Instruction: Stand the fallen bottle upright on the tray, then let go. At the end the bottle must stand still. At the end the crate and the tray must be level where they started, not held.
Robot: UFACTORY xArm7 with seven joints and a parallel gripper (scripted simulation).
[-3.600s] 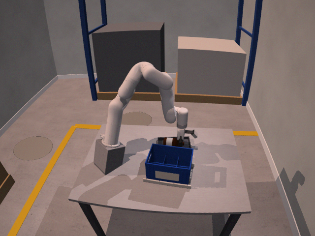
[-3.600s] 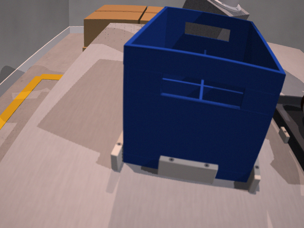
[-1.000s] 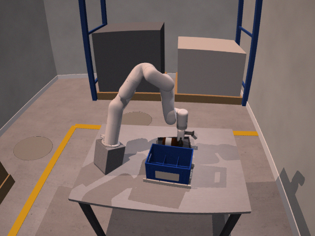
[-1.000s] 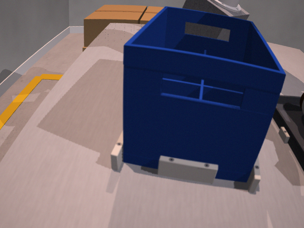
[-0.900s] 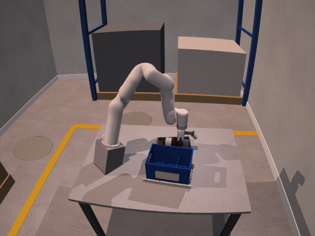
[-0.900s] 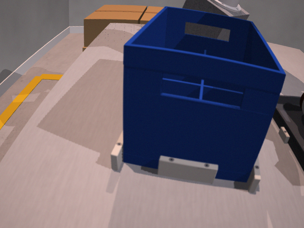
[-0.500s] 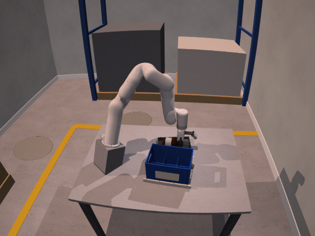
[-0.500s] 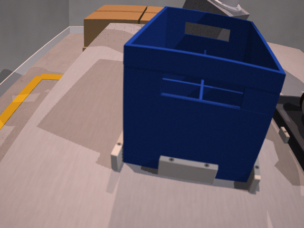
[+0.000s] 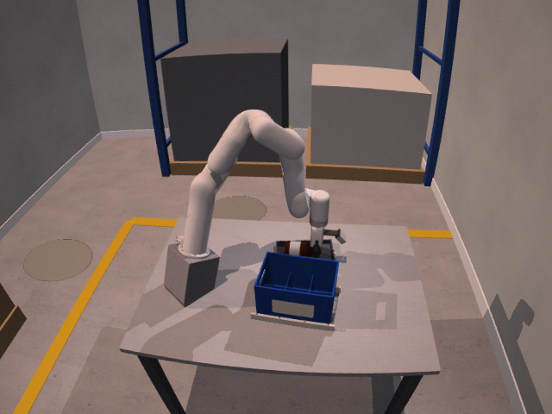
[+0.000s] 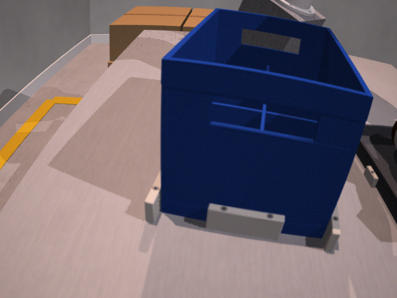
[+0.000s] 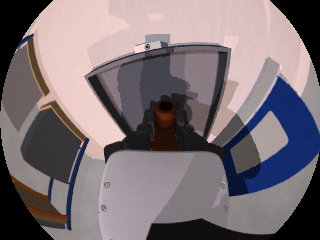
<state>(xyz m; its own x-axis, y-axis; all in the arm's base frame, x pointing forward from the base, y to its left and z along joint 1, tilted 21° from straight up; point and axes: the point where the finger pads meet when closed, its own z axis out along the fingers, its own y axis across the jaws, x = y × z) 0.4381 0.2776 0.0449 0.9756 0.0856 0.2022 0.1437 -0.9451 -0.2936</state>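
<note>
Right now the brown bottle is 6 cm behind my hand, 1 cm to the right of it and 1 cm below it. Also, from my hand: blue crate 1 cm behind, 28 cm to the right, 3 cm above; then tray 5 cm behind, 1 cm to the right, 4 cm below.
</note>
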